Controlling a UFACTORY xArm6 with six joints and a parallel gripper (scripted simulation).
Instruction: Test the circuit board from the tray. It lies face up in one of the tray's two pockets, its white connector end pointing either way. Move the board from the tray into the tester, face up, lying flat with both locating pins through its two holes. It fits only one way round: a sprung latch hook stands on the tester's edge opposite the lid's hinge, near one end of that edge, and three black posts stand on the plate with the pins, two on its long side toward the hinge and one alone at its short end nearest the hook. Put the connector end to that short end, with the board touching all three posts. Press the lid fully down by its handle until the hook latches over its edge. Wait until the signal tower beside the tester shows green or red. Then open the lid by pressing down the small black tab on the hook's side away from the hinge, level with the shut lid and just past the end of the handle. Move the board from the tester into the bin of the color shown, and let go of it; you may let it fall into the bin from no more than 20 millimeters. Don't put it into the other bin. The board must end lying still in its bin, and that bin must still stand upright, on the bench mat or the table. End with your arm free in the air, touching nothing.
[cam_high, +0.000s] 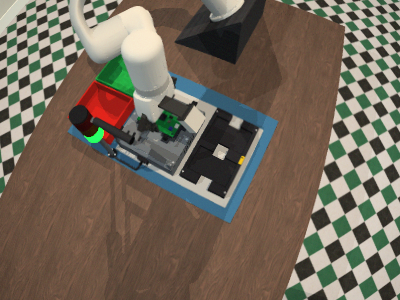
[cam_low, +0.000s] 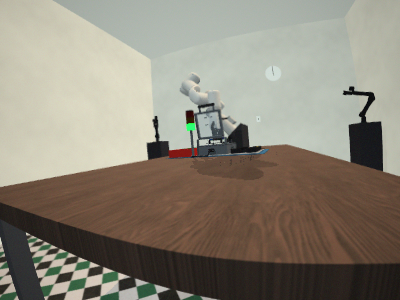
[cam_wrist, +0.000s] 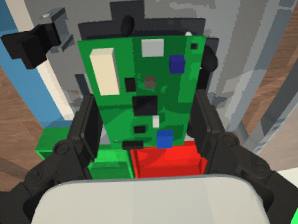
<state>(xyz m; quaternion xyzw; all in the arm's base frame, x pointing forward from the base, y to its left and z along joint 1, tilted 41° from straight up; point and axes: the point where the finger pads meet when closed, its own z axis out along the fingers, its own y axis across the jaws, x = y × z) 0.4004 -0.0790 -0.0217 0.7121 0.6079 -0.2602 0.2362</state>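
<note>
My gripper is now 2 cm above the black nest, 1 cm to the right of it and 1 cm short of it. From my hand the other things lie so: green circuit board (1 cm below); then clear lid (12 cm ahead, 9 cm above, 1 cm to the right); then latch hook (7 cm to the left, 5 cm behind, 1 cm below).
</note>
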